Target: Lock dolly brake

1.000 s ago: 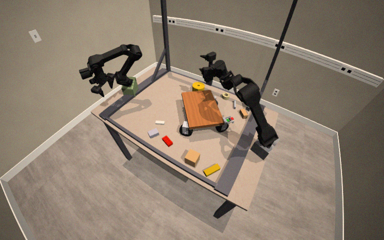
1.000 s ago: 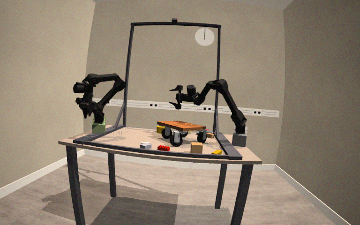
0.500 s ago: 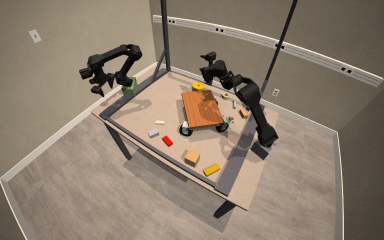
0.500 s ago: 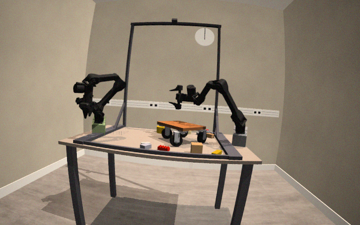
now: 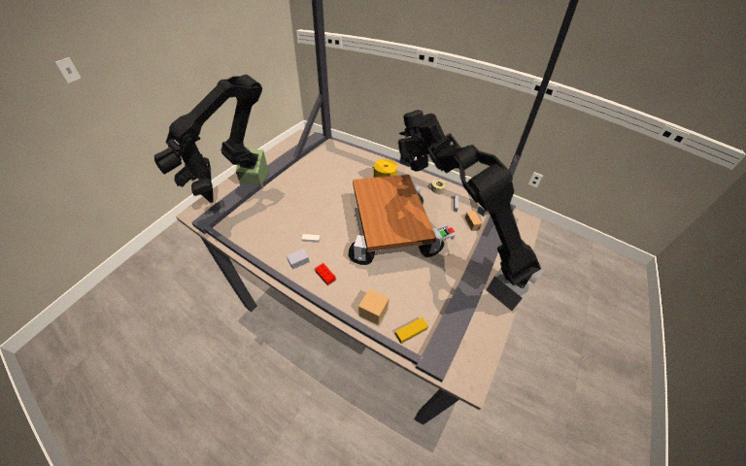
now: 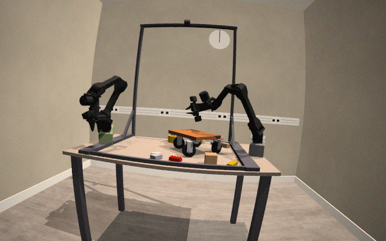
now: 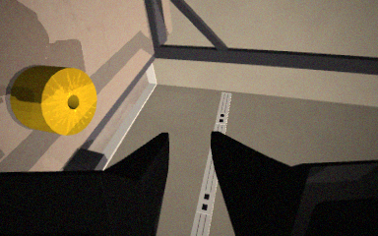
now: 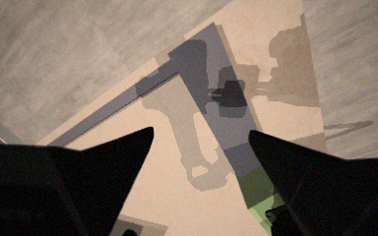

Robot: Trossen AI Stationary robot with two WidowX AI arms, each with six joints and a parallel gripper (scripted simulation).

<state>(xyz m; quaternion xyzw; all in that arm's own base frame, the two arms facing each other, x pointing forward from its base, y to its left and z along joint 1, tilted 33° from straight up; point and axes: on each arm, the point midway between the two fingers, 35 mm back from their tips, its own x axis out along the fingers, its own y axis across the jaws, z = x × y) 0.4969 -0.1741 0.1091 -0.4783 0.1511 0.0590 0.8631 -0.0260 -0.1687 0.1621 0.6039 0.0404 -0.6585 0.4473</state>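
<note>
The caster brake pedal lies 23 cm to the left of my left hand, 18 cm below it and 15 cm ahead of it. Also, from my left hand: yellow cylinder: 24 cm below, 12 cm to the right, 9 cm behind; then red brick: 43 cm ahead, 25 cm below, 4 cm to the right; then white bar: 34 cm ahead, 26 cm below, 17 cm to the right.
</note>
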